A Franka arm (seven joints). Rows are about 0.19 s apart.
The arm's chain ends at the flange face. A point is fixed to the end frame.
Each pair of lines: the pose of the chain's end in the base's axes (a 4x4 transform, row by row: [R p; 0 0 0 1], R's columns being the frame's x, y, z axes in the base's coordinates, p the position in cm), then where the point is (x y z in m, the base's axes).
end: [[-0.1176 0.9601 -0.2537 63.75], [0.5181 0.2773 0.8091 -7.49], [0.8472 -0.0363 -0.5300 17.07], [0 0 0 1]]
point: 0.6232 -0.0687 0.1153
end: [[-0.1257 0.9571 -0.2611 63.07], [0.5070 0.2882 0.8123 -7.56], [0.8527 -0.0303 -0.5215 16.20], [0 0 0 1]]
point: 0.6165 -0.0689 0.1067
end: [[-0.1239 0.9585 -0.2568 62.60], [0.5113 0.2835 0.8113 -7.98], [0.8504 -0.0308 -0.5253 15.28], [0 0 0 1]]
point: 0.6119 -0.0733 0.0974
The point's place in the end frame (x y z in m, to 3 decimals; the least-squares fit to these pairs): -0.042 -0.010 0.038
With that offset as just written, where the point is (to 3 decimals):
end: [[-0.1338 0.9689 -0.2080 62.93], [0.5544 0.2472 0.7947 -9.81], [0.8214 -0.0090 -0.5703 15.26], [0 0 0 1]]
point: 0.617 -0.094 0.097
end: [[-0.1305 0.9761 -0.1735 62.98], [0.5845 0.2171 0.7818 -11.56], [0.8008 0.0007 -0.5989 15.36], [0 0 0 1]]
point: 0.619 -0.113 0.097
